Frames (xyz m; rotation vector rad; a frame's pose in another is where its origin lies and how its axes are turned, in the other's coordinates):
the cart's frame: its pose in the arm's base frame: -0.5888 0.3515 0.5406 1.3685 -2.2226 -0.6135
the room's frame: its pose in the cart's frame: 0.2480 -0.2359 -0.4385 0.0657 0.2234 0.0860
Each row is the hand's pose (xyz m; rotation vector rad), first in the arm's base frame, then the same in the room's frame.
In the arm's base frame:
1: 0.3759 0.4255 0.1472 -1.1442 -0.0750 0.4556
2: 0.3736 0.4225 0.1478 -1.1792 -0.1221 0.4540
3: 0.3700 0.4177 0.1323 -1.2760 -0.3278 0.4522
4: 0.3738 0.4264 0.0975 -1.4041 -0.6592 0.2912
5: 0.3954 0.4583 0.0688 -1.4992 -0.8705 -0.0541
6: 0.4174 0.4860 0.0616 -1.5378 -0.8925 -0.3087
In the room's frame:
1: -0.8401 -0.5631 0.0529 1.2176 -2.1236 -1.9364
2: -0.8365 -0.5626 0.0542 1.2163 -2.0780 -2.0097
3: -0.8369 -0.5703 0.0689 -1.1356 1.8229 2.1720
4: -0.8586 -0.5866 0.0926 -1.1554 1.3287 2.2812
5: -0.9040 -0.6012 0.0983 -1.3821 0.8575 2.2350
6: -0.9380 -0.6071 0.0875 -1.5962 0.6334 2.1516

